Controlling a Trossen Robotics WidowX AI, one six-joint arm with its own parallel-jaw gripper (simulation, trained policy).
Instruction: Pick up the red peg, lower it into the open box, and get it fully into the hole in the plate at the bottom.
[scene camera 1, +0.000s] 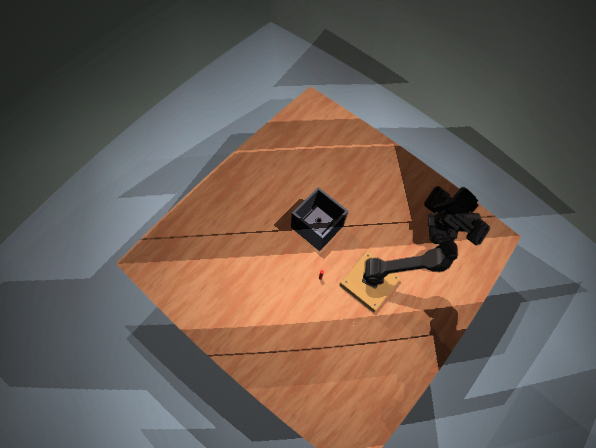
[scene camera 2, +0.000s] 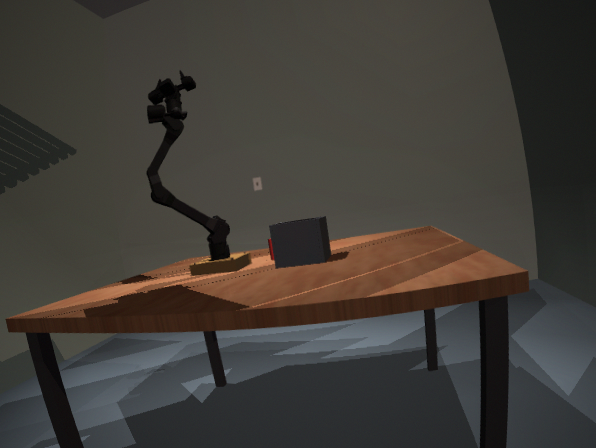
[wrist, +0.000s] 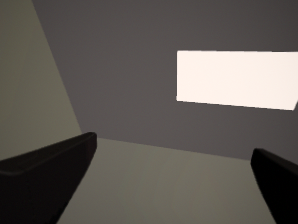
Scene:
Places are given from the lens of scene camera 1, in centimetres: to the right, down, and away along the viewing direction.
gripper (scene camera 1: 469, 212): 42, -3, 98
dark box (scene camera 1: 318, 198): 8, -11, 178

